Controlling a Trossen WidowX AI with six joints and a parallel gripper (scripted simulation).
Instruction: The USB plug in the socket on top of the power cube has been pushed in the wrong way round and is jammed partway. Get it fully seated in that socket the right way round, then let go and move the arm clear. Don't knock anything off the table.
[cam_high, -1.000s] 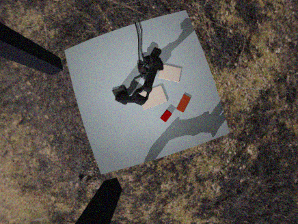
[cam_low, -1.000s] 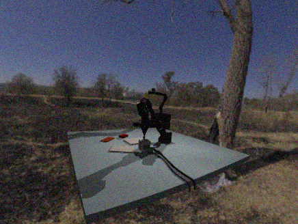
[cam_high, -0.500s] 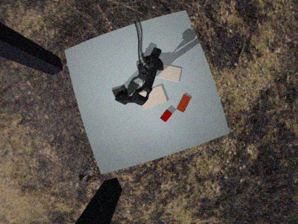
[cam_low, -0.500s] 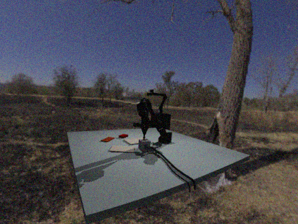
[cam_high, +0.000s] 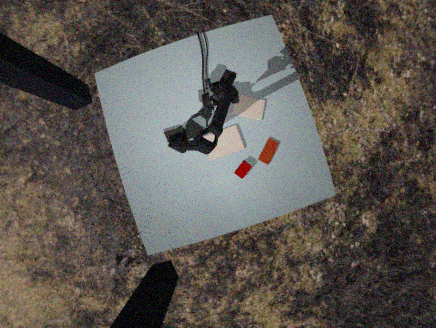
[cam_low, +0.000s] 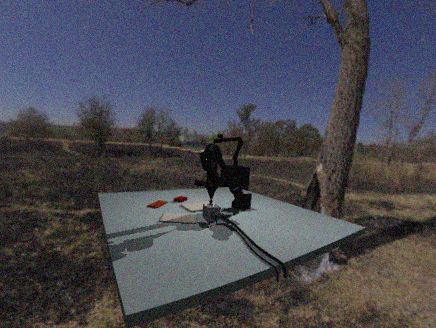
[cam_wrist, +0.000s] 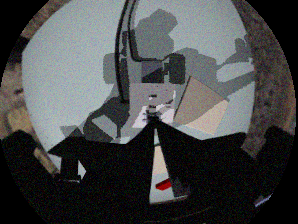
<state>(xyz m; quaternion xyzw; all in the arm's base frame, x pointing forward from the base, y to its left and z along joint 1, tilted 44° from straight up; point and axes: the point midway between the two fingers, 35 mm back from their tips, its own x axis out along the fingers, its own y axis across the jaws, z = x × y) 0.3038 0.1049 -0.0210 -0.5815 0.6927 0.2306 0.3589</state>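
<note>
The dark USB plug is 20 mm below my gripper tip. The rest, counted from my gripper tip: orange block 350 mm to the right, 190 mm ahead, 110 mm below; then red block 400 mm to the right, 100 mm below.
</note>
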